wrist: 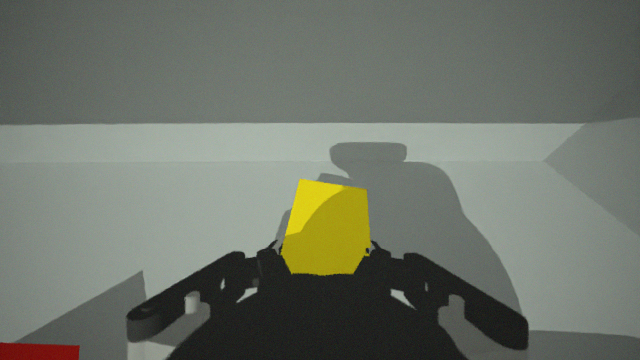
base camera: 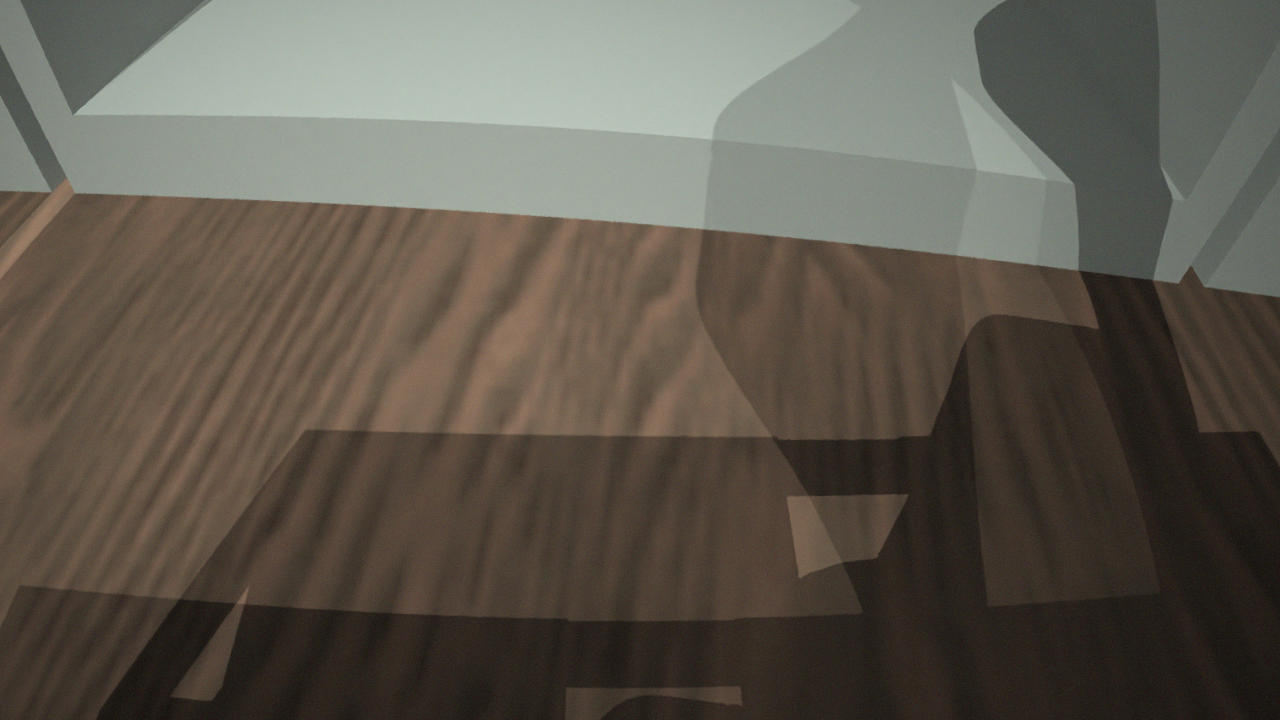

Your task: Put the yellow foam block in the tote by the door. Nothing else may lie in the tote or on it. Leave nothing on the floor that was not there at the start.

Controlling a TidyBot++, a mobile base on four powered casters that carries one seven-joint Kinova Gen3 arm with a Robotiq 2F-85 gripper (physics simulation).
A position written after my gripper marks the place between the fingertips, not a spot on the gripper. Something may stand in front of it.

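Note:
A yellow foam block (wrist: pixel 328 232) is visible to me; in the base camera view the block is out of frame. My gripper (wrist: pixel 324 245) is visible as well.

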